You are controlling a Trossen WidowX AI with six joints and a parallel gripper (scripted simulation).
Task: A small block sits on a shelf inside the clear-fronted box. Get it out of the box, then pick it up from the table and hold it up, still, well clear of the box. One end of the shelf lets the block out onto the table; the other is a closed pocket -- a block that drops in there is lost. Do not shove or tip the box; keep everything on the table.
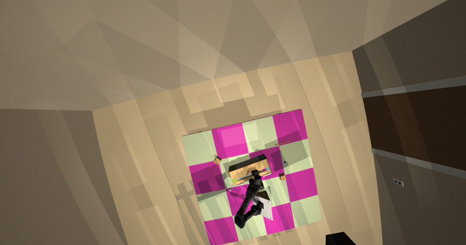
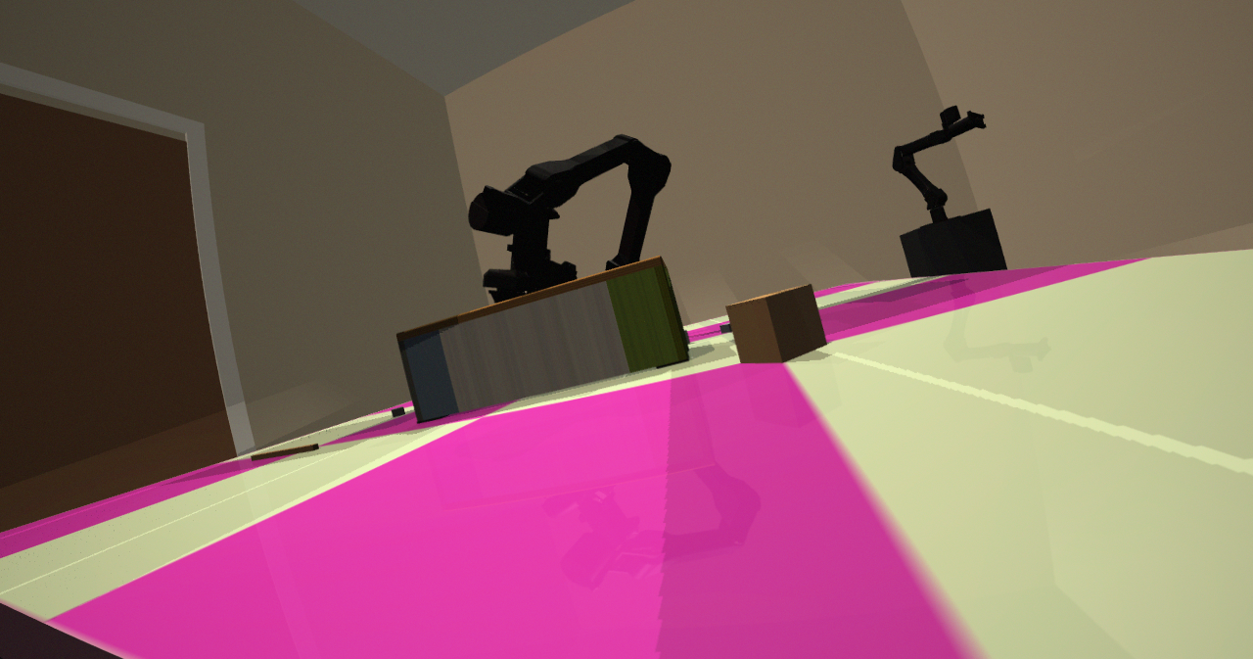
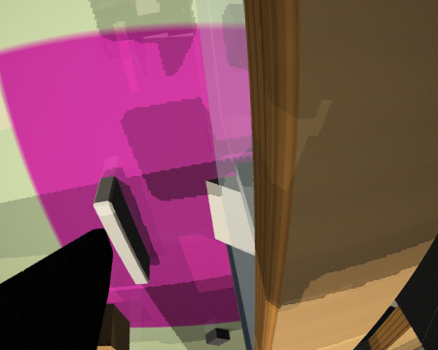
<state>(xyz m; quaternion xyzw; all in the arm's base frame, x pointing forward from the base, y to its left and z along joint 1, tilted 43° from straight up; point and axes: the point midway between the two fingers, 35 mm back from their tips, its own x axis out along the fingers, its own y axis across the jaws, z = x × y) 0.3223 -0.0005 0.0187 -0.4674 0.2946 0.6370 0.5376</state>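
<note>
Now: the small tan block 6 cm ahead of my gripper tip and 1 cm to the right of it. The rest, counted from my gripper tip: thin stick: 29 cm to the right, 27 cm ahead, 8 cm below; then box: 7 cm to the left, 2 cm below, 2 cm ahead.
</note>
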